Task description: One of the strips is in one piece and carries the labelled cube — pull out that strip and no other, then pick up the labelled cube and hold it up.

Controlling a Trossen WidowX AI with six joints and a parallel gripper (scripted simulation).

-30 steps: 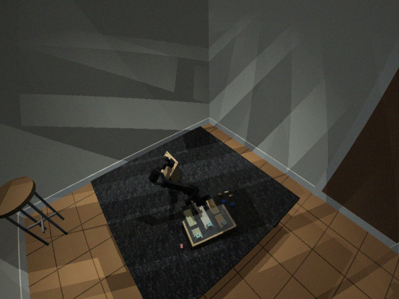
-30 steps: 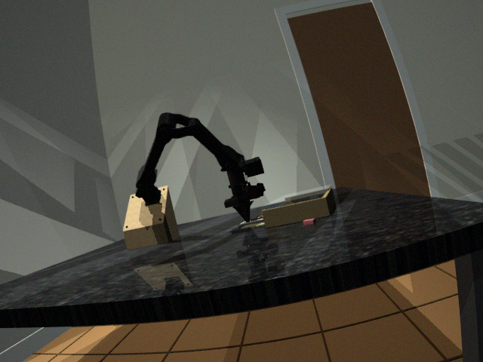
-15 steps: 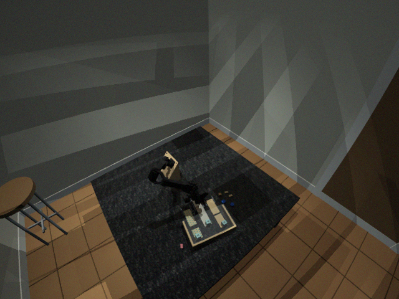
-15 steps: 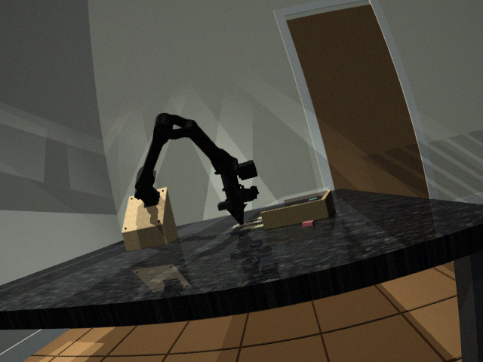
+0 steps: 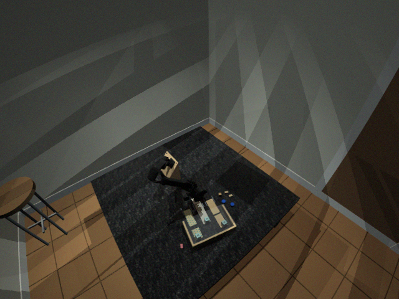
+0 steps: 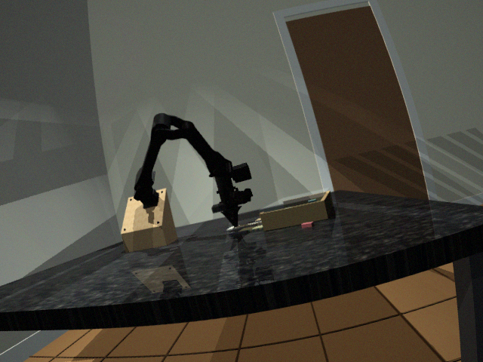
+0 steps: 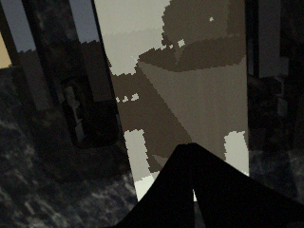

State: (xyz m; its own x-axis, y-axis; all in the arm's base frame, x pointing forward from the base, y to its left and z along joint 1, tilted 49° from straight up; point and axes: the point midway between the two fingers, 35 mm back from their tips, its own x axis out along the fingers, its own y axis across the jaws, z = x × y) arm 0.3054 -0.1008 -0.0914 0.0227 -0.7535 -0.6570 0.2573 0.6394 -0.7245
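My gripper tip is now 90 mm short of the white strip and 20 mm to the left of it. From my gripper tip the other things lie so: small pink block (290 mm to the right, 240 mm ahead).
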